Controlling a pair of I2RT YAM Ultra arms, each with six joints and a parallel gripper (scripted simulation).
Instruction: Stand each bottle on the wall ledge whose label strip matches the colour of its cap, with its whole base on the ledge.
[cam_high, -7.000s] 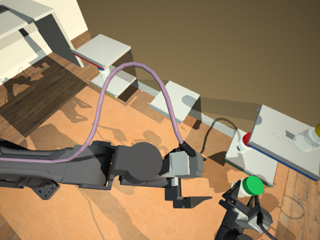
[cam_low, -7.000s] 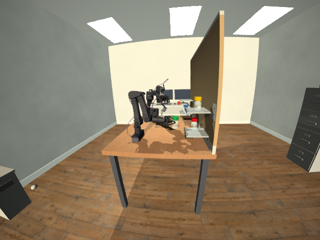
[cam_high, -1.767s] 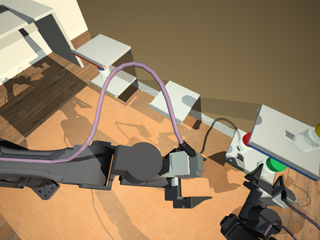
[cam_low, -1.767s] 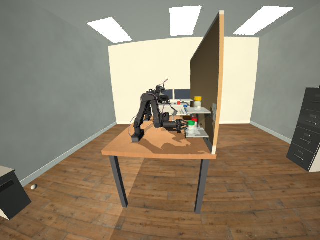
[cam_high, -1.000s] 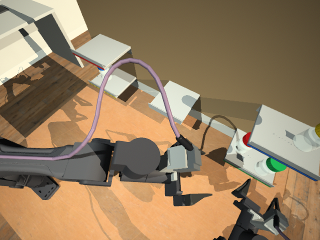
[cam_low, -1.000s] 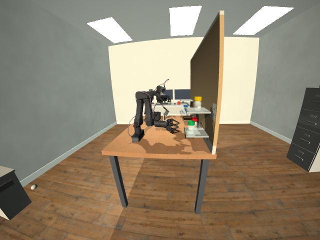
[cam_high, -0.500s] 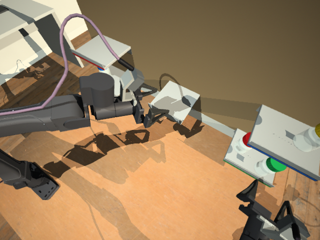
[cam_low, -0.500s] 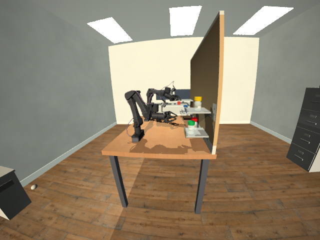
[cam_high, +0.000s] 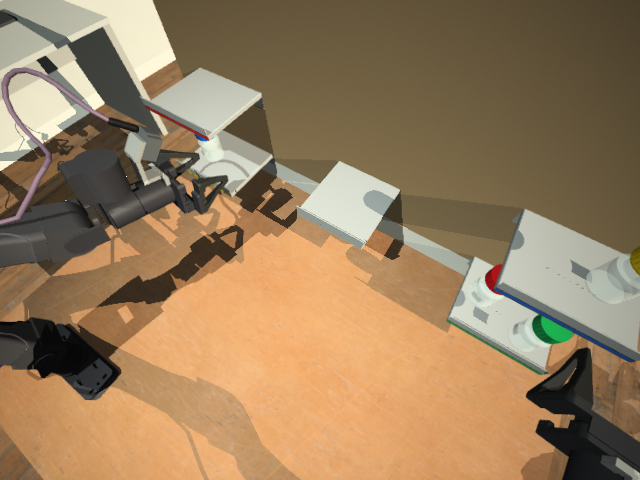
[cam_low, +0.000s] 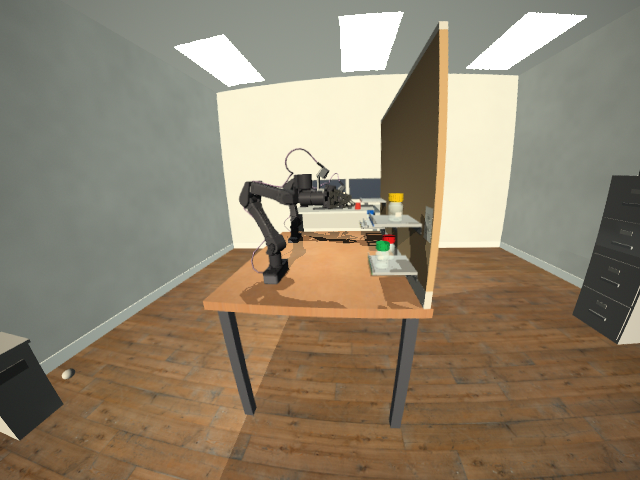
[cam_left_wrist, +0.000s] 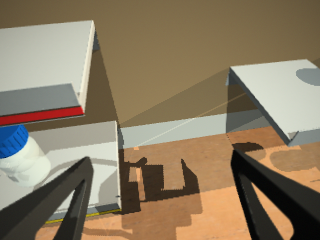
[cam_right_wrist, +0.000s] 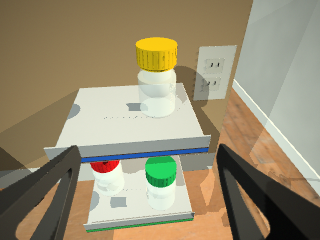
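The yellow-capped bottle lies 18 cm ahead of my right hand, 4 cm to the right of it and 4 cm below it. Round my right hand: green-capped bottle 23 cm below, 13 cm ahead, 4 cm to the right; red-capped bottle 23 cm below, 18 cm ahead, 6 cm to the left; brown wall 39 cm to the left, 32 cm ahead, 7 cm above.
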